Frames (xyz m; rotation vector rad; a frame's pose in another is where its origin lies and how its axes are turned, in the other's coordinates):
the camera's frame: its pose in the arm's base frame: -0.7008 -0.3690 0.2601 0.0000 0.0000 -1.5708
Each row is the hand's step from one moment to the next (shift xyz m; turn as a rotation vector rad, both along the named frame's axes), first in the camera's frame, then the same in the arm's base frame.
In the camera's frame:
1: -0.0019 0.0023 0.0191 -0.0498 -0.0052 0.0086
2: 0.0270 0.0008 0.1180 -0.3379 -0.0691 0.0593
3: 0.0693 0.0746 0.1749 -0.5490 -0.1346 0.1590
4: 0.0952 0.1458 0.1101 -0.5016 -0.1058 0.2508
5: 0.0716 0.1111 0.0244 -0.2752 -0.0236 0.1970
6: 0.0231 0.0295 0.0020 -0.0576 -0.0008 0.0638
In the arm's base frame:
1: 0.0023 0.0019 0.0191 -0.0052 0.0498 0.0086
2: 0.0008 -0.0270 0.1180 -0.0691 0.3379 0.0593
3: 0.0746 -0.0693 0.1749 -0.1346 0.5490 0.1590
4: 0.1458 -0.0952 0.1101 -0.1058 0.5016 0.2508
5: 0.1111 -0.0716 0.0244 -0.0236 0.2752 0.1970
6: 0.0295 -0.0231 0.0020 -0.0008 0.0576 0.0638

